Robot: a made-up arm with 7 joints. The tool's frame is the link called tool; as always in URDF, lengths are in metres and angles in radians. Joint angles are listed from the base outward.
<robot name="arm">
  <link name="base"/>
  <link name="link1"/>
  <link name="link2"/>
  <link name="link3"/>
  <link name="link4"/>
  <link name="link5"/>
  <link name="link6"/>
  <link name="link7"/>
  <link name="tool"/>
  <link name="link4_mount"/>
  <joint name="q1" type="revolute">
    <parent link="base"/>
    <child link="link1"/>
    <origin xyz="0 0 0.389"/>
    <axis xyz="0 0 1"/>
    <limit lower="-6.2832" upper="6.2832"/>
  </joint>
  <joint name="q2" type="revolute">
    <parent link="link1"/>
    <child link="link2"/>
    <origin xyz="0 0 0" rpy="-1.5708 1.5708 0"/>
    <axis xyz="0 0 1"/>
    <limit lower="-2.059" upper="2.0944"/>
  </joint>
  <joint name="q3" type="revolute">
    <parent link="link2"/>
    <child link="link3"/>
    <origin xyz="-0.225 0 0" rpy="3.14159 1.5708 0"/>
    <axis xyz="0 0 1"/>
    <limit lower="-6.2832" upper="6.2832"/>
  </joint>
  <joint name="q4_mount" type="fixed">
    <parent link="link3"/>
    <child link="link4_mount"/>
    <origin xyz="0 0.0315 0"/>
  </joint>
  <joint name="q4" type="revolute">
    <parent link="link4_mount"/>
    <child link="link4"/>
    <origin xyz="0 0.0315 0" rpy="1.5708 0 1.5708"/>
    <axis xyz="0 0 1"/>
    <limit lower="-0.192" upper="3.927"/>
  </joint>
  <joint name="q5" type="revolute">
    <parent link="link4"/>
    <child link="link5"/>
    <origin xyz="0.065 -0.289 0" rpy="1.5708 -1.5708 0"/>
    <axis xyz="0 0 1"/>
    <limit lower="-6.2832" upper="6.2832"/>
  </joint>
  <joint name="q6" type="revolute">
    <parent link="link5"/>
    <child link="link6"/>
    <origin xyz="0 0 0" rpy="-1.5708 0 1.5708"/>
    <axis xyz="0 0 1"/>
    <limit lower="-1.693" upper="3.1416"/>
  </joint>
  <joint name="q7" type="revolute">
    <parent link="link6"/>
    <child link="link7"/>
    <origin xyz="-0.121 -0.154 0" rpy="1.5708 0 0"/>
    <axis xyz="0 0 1"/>
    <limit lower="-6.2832" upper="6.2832"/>
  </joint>
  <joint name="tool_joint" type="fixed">
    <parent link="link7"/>
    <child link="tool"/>
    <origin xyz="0 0 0" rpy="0 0 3.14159"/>
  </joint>
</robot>
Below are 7 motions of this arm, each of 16 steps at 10 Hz.
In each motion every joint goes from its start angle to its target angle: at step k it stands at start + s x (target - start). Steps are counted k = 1, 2, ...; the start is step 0. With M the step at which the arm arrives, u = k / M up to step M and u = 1 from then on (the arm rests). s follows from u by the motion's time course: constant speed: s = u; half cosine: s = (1 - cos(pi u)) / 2; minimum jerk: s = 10 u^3 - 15 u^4 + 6 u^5.
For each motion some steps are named. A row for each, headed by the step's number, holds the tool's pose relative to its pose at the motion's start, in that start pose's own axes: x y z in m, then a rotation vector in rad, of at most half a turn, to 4 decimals.
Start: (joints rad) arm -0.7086 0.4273 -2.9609 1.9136 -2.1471 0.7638 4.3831
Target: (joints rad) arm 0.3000 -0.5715 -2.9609 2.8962 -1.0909 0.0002 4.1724
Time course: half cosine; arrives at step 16
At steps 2, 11, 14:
2: -0.0051 0.0139 -0.0045 -0.0589 0.0202 0.0562
11: -0.2053 0.1063 -0.1939 -1.1247 0.1437 1.2375
14: -0.2435 0.0701 -0.2425 -1.3174 0.1300 1.5673

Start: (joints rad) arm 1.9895 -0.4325 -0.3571 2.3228 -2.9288 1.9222 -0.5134
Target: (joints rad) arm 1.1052 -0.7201 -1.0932 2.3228 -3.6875 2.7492 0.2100
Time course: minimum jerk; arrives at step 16
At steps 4, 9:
4: -0.0289 0.0043 0.0401 -0.1331 -0.2312 0.0702
9: -0.2168 0.0662 0.1008 -1.0952 -1.1011 0.5269

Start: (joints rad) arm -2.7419 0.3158 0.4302 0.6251 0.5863 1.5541 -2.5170
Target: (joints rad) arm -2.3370 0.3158 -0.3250 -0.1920 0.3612 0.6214 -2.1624
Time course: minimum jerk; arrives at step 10
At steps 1, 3, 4, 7, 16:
1: -0.0024 -0.0016 0.0009 -0.0019 -0.0027 0.0093
3: -0.0417 -0.0325 0.0177 -0.0311 -0.0510 0.1740
4: -0.0732 -0.0677 0.0363 -0.0532 -0.0997 0.3299
7: -0.1182 -0.1919 0.1086 -0.0971 -0.2575 0.7796
16: -0.1143 -0.2256 0.1328 -0.1086 -0.3022 0.8953

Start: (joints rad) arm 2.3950 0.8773 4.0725 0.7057 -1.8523 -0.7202 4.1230
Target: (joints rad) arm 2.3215 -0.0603 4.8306 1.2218 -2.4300 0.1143 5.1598
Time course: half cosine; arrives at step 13
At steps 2, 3, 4, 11, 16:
2: -0.0017 0.0035 0.0098 -0.0147 0.0061 0.0234
3: -0.0052 0.0074 0.0205 -0.0272 0.0069 0.0504
4: -0.0124 0.0118 0.0330 -0.0362 -0.0035 0.0861
11: -0.1695 -0.0347 0.0309 0.0653 -0.5560 0.6032
16: -0.1844 -0.0486 0.0196 0.0762 -0.6293 0.6713

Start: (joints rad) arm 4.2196 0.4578 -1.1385 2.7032 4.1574 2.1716 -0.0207
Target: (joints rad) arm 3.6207 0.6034 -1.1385 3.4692 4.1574 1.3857 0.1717
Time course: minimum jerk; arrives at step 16
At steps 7, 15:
7: 0.0195 0.0559 0.0005 -0.1230 0.1668 0.2658
15: -0.0080 0.1416 -0.0605 -0.4027 0.5538 0.6249

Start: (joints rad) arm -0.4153 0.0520 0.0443 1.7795 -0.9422 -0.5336 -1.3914
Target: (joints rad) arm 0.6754 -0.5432 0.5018 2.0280 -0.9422 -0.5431 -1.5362
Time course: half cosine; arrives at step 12
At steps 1, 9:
1: 0.0033 0.0148 -0.0010 -0.0290 0.0063 0.0030
9: -0.1022 0.4461 -0.4510 -1.4116 0.0546 0.3899

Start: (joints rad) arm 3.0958 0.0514 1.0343 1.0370 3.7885 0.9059 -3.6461
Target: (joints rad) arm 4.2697 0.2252 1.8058 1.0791 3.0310 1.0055 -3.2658
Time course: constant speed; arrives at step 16
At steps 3, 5, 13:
3: 0.0131 -0.1602 -0.1097 0.4387 0.0245 0.0923
5: 0.0322 -0.2406 -0.2116 0.7298 0.0405 0.1713
13: 0.1724 -0.2600 -0.7014 1.8637 0.0715 0.6291

